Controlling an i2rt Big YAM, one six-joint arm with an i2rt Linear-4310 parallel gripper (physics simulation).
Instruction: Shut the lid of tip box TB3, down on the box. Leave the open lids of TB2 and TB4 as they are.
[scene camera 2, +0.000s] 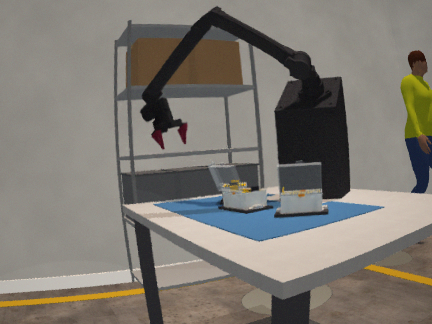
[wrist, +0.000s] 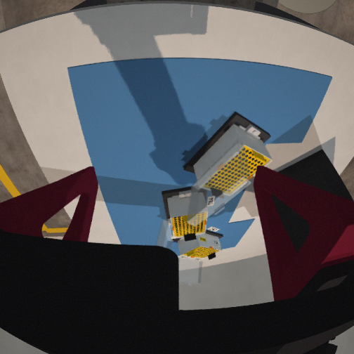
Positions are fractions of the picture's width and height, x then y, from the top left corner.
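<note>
My gripper (wrist: 0.50, 0.49), visible. Clear lid (wrist: 0.65, 0.50). Blue mat (wrist: 0.41, 0.34).
</note>
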